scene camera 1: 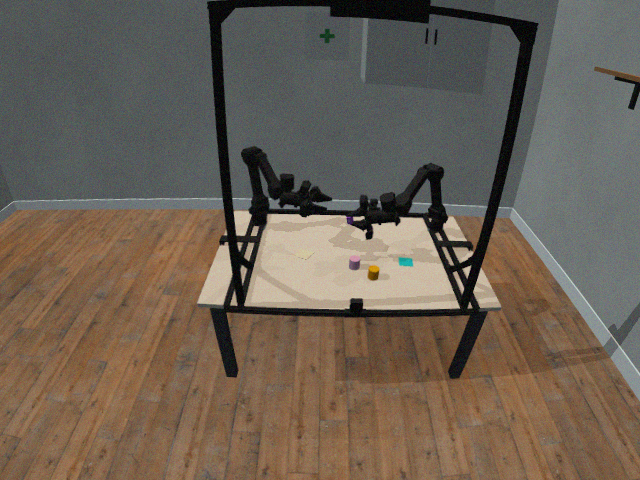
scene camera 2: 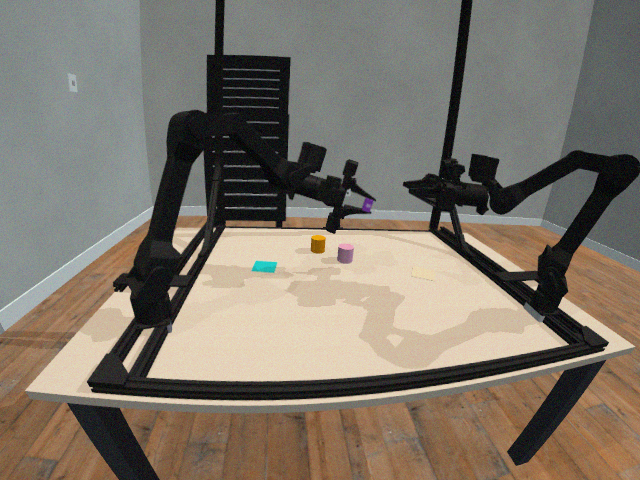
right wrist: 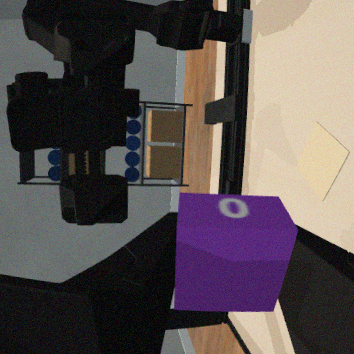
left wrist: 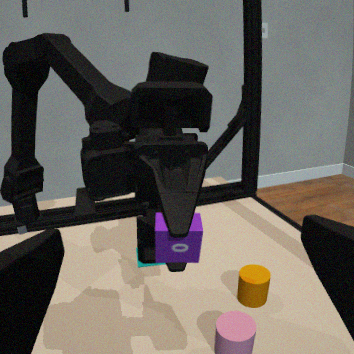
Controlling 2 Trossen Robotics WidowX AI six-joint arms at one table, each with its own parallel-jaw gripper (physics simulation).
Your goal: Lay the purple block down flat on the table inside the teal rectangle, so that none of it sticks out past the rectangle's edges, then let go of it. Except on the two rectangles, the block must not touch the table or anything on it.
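Pixels of known places: left gripper, fingertip midpoint: (scene camera 1: 329,204) (scene camera 2: 405,187) (right wrist: 81,154) (left wrist: 183,235); right gripper, fingertip midpoint: (scene camera 1: 346,219) (scene camera 2: 373,206) (right wrist: 222,225) (left wrist: 177,253); left arm's base, origin of the base link: (scene camera 1: 259,222) (scene camera 2: 542,307) (right wrist: 235,28); right arm's base, origin of the base link: (scene camera 1: 436,229) (scene camera 2: 153,317) (left wrist: 28,218).
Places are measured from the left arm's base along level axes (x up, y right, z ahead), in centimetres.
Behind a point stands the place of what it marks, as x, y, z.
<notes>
The purple block (scene camera 1: 349,220) @[17.7, 22.5, 44.8] (scene camera 2: 367,205) @[17.7, 19.3, 45.3] (left wrist: 178,247) @[17.3, 20.8, 44.0] (right wrist: 232,250) @[17.9, 20.2, 46.0], marked with a pale ring, is held in the air between the fingers of my right gripper, which is shut on it. The block is high above the table and apart from it. My left gripper (scene camera 1: 328,203) @[23.1, 19.4, 36.1] (scene camera 2: 407,187) @[23.1, 19.4, 36.1] is open and empty, also in the air, a short way from the block. The teal rectangle (scene camera 1: 405,261) @[-1.8, 21.2, 71.2] (scene camera 2: 264,267) @[-1.8, 20.7, 71.3] lies bare on the table; in the left wrist view the teal rectangle (left wrist: 150,264) @[-1.8, 20.5, 68.5] is partly hidden behind the right gripper and block.
A pink cylinder (scene camera 1: 354,262) @[2.2, 30.2, 48.2] (scene camera 2: 345,253) @[1.4, 25.6, 48.6] (left wrist: 235,330) @[2.6, 27.6, 47.5] and an orange cylinder (scene camera 1: 373,272) @[2.2, 36.2, 56.1] (scene camera 2: 317,244) @[1.2, 31.8, 56.6] (left wrist: 254,287) @[1.9, 33.2, 54.3] stand upright close together, to one side of the teal rectangle. A pale yellow rectangle (scene camera 1: 305,254) @[-1.8, 21.5, 26.3] (scene camera 2: 423,273) @[-1.8, 20.8, 25.6] (right wrist: 324,160) @[-1.8, 20.8, 26.5] lies farther off on the table. A black frame surrounds the work area.
</notes>
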